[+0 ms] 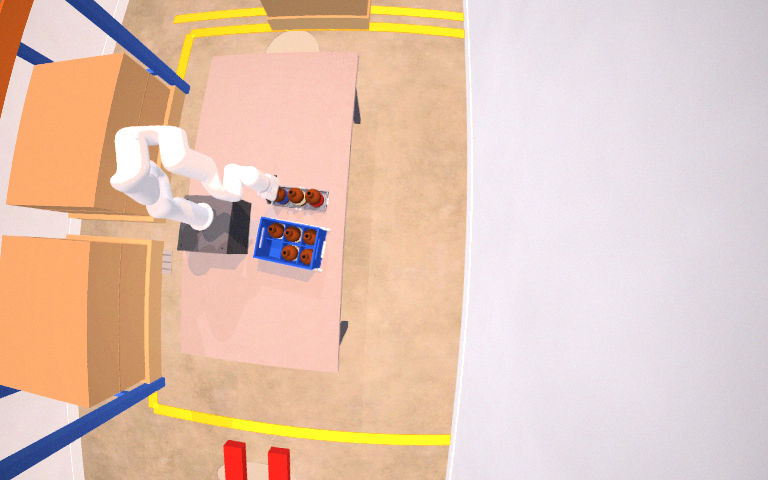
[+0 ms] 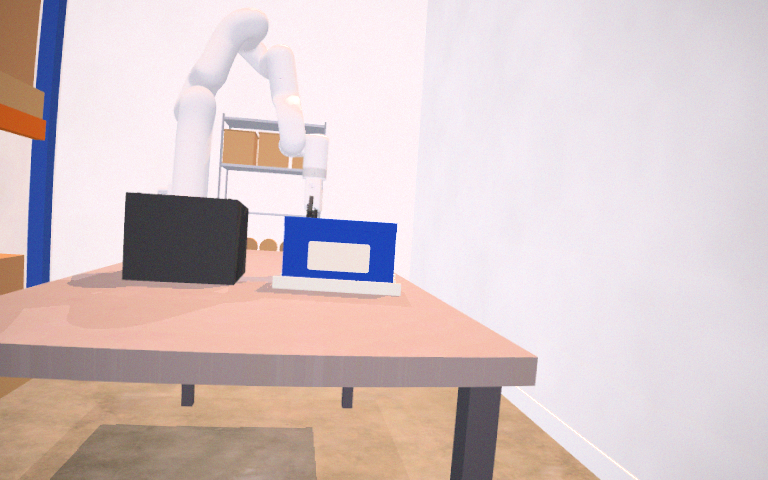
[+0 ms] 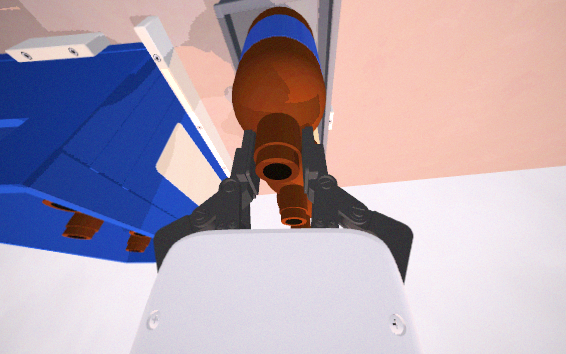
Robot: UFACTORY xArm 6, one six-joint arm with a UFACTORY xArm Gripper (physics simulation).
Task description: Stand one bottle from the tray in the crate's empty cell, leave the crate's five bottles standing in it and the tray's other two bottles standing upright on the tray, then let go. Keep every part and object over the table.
Labels:
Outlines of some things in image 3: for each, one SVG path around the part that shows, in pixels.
My gripper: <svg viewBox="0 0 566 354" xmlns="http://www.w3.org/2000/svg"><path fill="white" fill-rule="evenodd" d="M412 229L408 225L382 213L369 210L365 204L338 186L336 178L328 174L323 144L315 144L313 126L306 126L305 129L302 129L304 194L307 194L308 200L312 202L311 228L251 229L250 203L253 199L256 199L256 195L259 195L260 178L256 175L256 163L253 158L256 132L244 130L241 148L236 148L230 177L221 181L218 192L193 210L191 215L186 215L160 228L155 233L153 243L158 274L147 300L130 354L424 354L404 288L414 238Z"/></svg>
A blue-labelled bottle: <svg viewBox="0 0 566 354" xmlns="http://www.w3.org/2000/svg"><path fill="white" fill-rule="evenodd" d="M277 6L260 13L248 30L232 85L232 106L241 128L256 132L253 156L256 163L256 175L266 182L286 183L294 180L300 172L302 129L305 129L306 126L313 126L314 132L322 120L326 106L326 87L310 25L297 11L288 7Z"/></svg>

